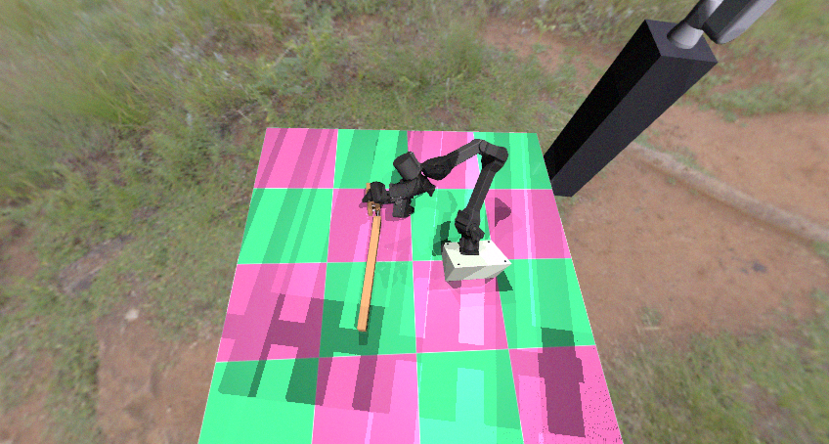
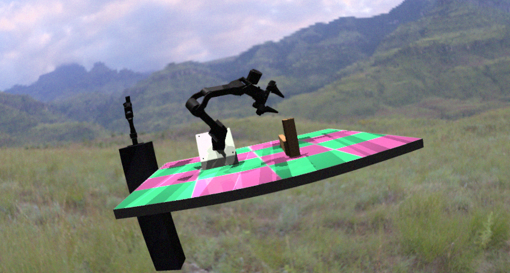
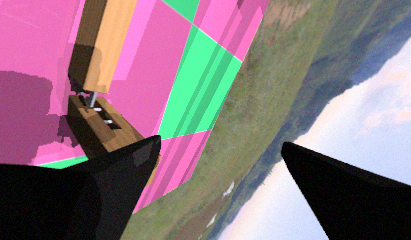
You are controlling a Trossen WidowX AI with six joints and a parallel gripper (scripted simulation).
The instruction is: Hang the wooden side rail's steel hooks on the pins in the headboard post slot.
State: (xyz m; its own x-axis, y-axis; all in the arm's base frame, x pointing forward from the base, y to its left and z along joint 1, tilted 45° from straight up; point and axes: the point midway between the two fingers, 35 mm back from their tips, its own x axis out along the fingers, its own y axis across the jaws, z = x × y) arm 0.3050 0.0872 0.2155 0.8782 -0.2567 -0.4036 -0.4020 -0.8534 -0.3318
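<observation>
Right now the headboard post is 1 cm ahead of my gripper tip, 9 cm to the right of it and 16 cm below it.
</observation>
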